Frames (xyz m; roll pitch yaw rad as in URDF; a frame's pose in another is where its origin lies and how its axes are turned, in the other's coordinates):
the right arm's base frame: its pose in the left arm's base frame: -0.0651 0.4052 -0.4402 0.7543 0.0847 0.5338
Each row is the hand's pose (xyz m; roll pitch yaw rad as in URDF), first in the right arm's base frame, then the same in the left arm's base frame.
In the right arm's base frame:
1: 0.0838 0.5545 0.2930 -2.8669 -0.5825 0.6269
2: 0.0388 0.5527 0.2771 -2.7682 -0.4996 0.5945
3: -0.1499 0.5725 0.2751 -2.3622 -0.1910 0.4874
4: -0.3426 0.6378 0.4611 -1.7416 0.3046 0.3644
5: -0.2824 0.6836 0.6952 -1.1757 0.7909 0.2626
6: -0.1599 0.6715 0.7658 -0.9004 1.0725 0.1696
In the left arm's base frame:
1: -0.0535 0.6484 0.1438 -1.9094 -0.7430 0.5071
2: -0.0979 0.6332 0.1349 -1.8699 -0.6711 0.5724
3: -0.2670 0.5517 0.1629 -1.5951 -0.3879 0.7572
4: -0.3785 0.3931 0.3588 -1.0088 0.0612 1.0050
5: -0.2476 0.3230 0.5549 -0.3092 0.4658 1.3006
6: -0.1103 0.3378 0.5876 0.1707 0.6721 1.5382

